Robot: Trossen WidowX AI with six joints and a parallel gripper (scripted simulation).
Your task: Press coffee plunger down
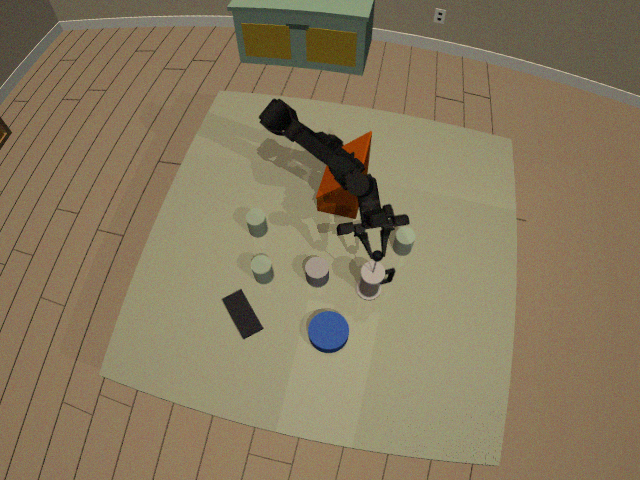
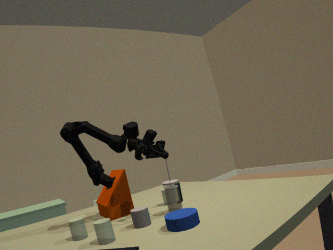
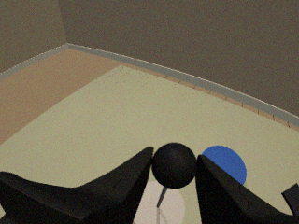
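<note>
Right now my gripper tip is 13 cm above the coffee press, 2 cm past it and 1 cm to the right of it.
</note>
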